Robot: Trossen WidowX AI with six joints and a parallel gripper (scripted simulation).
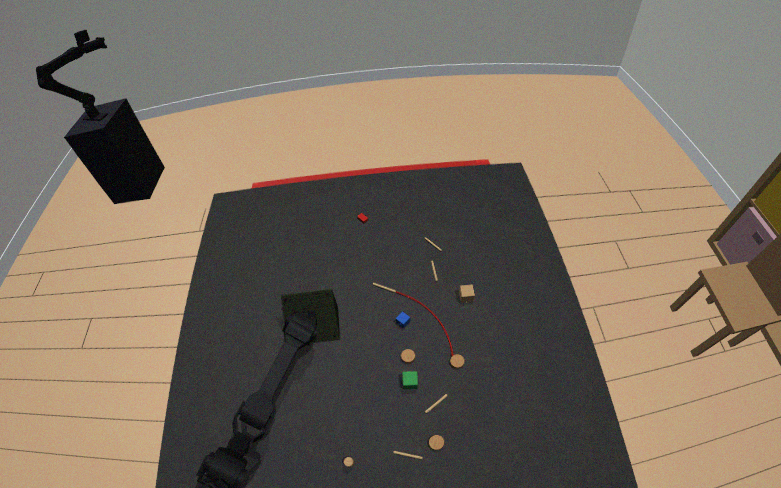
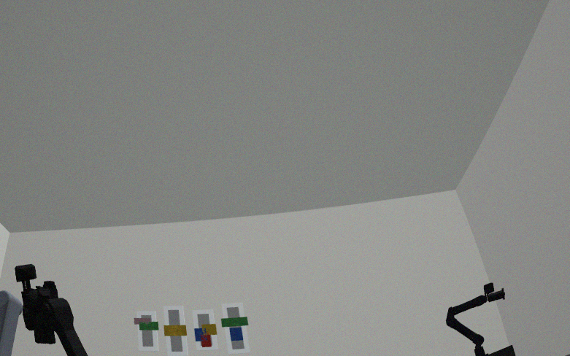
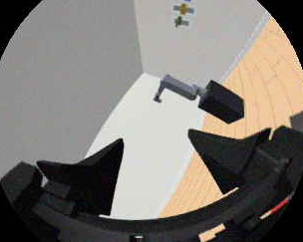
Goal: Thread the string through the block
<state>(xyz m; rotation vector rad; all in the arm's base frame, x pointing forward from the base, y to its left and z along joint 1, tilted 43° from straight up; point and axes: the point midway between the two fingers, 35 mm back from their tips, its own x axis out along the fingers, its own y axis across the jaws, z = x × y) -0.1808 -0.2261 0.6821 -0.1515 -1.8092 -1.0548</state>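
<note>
My gripper tip is now 660 mm to the right of the blue cube, 460 mm short of it and 400 mm above it. Round my gripper tip: green cube 470 mm to the left, 460 mm ahead, 400 mm below; wooden block 730 mm to the left, 660 mm ahead, 400 mm below; red piece 1080 mm to the left, 410 mm below, 350 mm ahead.
</note>
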